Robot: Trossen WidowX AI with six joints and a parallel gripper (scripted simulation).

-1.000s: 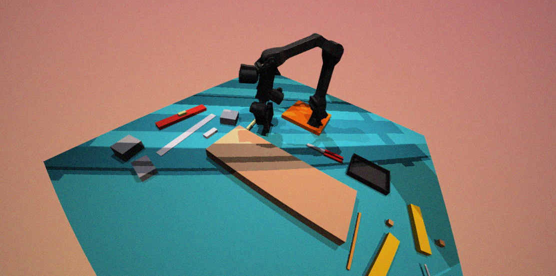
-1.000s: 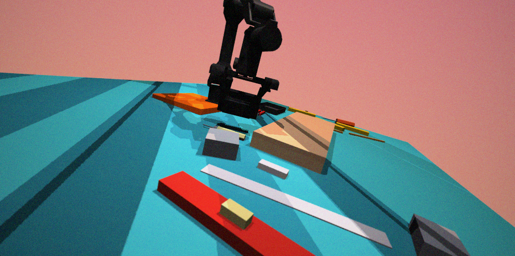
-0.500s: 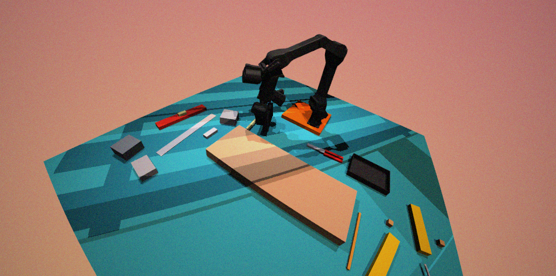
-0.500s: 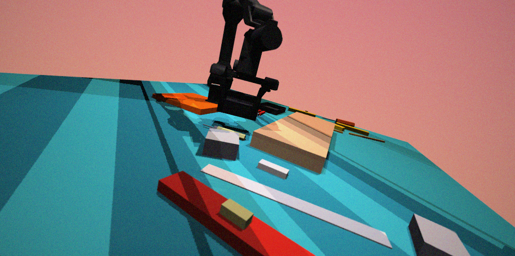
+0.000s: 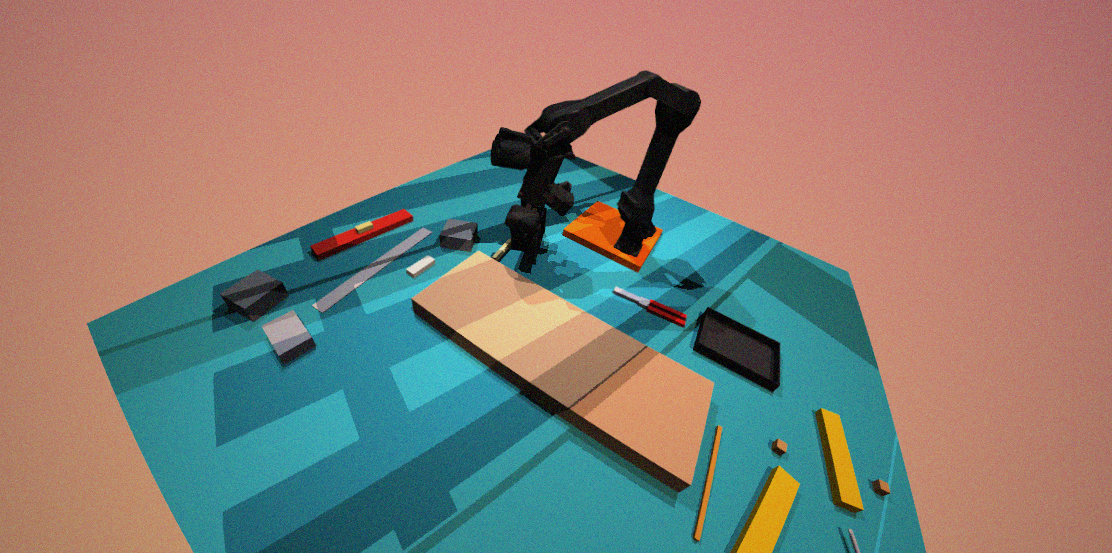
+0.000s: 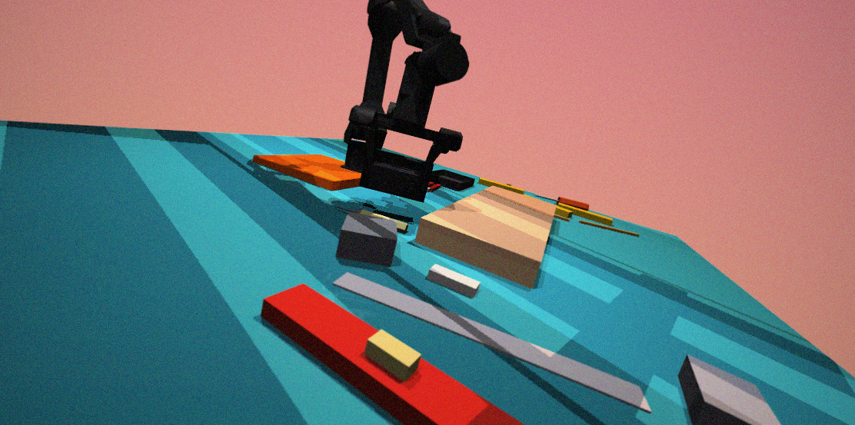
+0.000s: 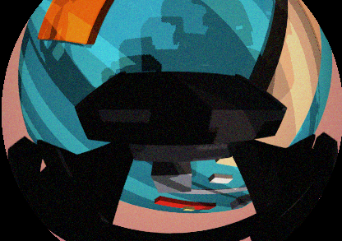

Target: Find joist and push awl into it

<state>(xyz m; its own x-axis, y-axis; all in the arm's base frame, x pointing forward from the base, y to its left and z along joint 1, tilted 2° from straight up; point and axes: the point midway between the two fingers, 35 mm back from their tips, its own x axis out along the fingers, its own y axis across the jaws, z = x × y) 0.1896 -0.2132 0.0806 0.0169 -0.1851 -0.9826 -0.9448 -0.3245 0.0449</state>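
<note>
Now: the stud finder 10 mm ahead of my gripper tip and 10 mm to the left of it. From my gripper tip the other things lie so: white block (160 mm ahead, 140 mm to the right, 70 mm below); green light (30 mm ahead); awl (20 mm behind, 40 mm to the right, 70 mm below).
</note>
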